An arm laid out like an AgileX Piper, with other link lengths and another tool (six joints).
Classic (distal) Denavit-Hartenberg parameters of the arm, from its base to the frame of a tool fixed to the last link. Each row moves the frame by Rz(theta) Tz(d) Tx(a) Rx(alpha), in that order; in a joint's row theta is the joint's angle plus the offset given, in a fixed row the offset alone. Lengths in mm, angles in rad.
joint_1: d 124.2  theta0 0  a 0  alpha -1.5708
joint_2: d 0  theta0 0.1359  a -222.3  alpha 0
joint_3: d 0  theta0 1.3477  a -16.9  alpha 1.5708
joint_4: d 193.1  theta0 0  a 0  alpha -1.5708
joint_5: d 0  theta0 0  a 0  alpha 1.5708
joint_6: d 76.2  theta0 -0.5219  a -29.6  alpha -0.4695
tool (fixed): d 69.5  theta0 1.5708  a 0  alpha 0
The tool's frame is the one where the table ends.
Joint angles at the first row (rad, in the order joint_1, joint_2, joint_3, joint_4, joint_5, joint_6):
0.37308, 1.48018, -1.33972, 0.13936, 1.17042, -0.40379
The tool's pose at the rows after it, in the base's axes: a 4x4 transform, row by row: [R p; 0 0 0 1], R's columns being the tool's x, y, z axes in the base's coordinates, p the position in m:
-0.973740 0.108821 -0.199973 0.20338; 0.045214 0.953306 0.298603 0.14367; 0.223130 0.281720 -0.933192 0.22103; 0 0 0 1
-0.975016 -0.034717 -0.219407 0.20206; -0.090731 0.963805 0.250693 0.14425; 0.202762 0.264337 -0.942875 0.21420; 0 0 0 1
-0.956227 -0.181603 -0.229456 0.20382; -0.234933 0.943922 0.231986 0.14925; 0.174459 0.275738 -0.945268 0.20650; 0 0 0 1
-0.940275 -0.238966 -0.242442 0.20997; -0.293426 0.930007 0.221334 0.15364; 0.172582 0.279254 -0.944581 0.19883; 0 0 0 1
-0.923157 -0.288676 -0.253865 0.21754; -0.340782 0.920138 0.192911 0.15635; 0.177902 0.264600 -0.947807 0.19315; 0 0 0 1
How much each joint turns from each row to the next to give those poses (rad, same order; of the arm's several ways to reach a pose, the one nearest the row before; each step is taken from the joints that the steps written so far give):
0.00001, 0.02041, 0.00003, 0.00677, -0.01289, -0.16025
-0.00003, 0.02691, -0.00001, 0.02743, -0.01693, -0.15920
0.00002, 0.04072, -0.00116, 0.06241, -0.03888, -0.17407
0.00105, 0.05217, -0.02067, 0.02832, -0.01794, -0.07455
0.00332, 0.05768, -0.04787, 0.00100, 0.00877, -0.05244

